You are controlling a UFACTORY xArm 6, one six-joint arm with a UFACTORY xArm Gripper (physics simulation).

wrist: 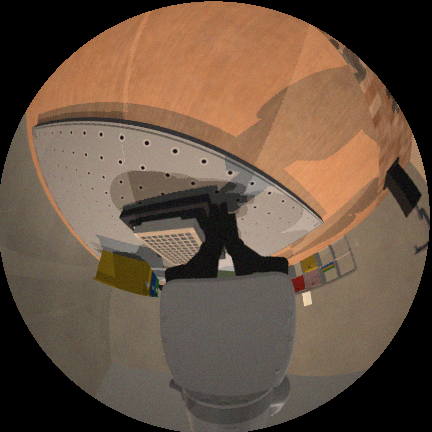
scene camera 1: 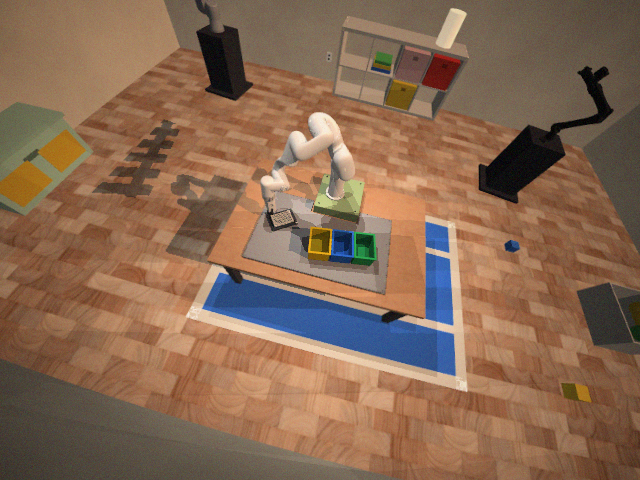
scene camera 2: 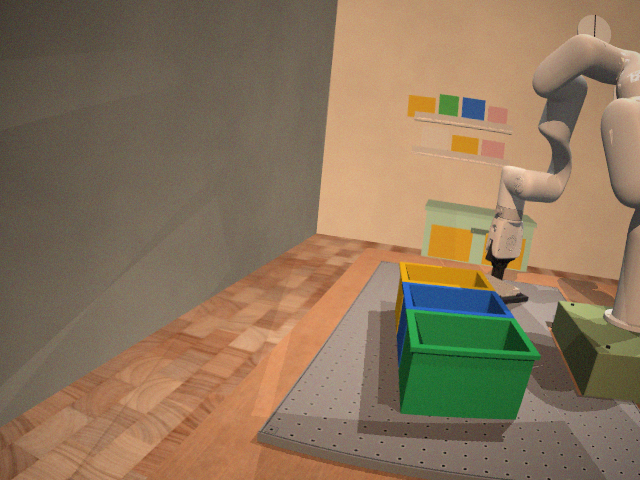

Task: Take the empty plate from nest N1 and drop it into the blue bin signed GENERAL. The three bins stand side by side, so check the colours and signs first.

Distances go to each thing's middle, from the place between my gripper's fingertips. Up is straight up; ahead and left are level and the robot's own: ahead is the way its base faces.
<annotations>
The dark nest (wrist: 171, 208) is 1 cm ahead of my hand and 9 cm to the left of it. From my hand the other things lie so: pale gridded plate (wrist: 177, 240) 1 cm ahead, 9 cm to the left, 1 cm above.
</annotations>
